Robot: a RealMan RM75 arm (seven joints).
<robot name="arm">
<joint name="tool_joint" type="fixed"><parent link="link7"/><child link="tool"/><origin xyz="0 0 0" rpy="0 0 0"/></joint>
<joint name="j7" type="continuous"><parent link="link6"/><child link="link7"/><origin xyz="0 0 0.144" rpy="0 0 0"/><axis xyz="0 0 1"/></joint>
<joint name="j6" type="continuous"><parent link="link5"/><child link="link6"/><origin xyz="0 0 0" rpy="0 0 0"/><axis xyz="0 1 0"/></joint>
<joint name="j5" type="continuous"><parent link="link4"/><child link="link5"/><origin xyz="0 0 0.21" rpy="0 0 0"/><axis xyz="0 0 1"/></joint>
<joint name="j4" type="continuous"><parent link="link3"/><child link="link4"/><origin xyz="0 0 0" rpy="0 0 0"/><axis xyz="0 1 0"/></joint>
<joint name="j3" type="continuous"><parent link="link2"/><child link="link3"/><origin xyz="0 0 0.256" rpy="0 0 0"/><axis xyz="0 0 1"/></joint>
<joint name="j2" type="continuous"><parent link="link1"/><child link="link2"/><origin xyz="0 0 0" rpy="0 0 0"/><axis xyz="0 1 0"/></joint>
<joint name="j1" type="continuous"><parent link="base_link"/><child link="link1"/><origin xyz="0 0 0.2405" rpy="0 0 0"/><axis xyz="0 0 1"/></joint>
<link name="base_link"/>
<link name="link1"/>
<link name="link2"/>
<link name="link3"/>
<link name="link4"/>
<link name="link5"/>
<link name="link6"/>
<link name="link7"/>
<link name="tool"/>
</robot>
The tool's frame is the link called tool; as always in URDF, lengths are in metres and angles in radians. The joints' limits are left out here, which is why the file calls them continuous.
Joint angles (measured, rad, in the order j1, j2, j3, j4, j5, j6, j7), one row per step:
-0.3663 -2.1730 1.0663 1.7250 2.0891 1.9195 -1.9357
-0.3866 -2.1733 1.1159 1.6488 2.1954 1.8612 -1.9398
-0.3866 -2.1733 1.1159 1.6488 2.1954 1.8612 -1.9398
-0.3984 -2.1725 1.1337 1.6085 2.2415 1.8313 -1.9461
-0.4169 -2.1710 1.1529 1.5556 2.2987 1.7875 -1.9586
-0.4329 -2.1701 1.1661 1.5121 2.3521 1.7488 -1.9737
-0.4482 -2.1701 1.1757 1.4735 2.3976 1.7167 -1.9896
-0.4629 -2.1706 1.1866 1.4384 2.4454 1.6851 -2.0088
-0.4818 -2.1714 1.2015 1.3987 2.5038 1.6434 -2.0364
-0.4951 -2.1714 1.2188 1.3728 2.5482 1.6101 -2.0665
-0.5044 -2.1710 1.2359 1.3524 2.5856 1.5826 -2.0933
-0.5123 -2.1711 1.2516 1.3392 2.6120 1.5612 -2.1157
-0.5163 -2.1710 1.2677 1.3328 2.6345 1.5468 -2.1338
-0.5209 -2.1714 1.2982 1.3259 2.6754 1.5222 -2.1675
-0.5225 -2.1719 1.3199 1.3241 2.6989 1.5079 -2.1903
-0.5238 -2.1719 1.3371 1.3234 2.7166 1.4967 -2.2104
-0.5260 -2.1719 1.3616 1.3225 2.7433 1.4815 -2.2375
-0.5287 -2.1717 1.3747 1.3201 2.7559 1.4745 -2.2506
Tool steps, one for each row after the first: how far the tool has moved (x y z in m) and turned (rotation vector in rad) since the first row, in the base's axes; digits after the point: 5 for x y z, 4 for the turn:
-0.01216 0.01122 -0.01689 -0.0117 0.0768 0.0608
-0.01216 0.01122 -0.01689 -0.0117 0.0768 0.0608
-0.01844 0.01676 -0.02414 -0.0138 0.1108 0.0927
-0.02613 0.02475 -0.03271 -0.0092 0.1536 0.1336
-0.03352 0.03156 -0.03914 0.0008 0.1951 0.1716
-0.03972 0.03713 -0.04461 0.0088 0.2307 0.2048
-0.04578 0.04225 -0.04971 0.0190 0.2700 0.2365
-0.05219 0.04885 -0.05540 0.0377 0.3191 0.2712
-0.05626 0.05367 -0.05952 0.0557 0.3586 0.2975
-0.05990 0.05721 -0.06281 0.0715 0.3935 0.3181
-0.06135 0.06005 -0.06548 0.0850 0.4184 0.3298
-0.06246 0.06162 -0.06740 0.0952 0.4415 0.3361
-0.06419 0.06401 -0.07041 0.1163 0.4827 0.3454
-0.06459 0.06510 -0.07247 0.1294 0.5066 0.3494
-0.06468 0.06607 -0.07388 0.1411 0.5240 0.3534
-0.06477 0.06748 -0.07570 0.1583 0.5500 0.3565
-0.06453 0.06822 -0.07698 0.1651 0.5633 0.3564

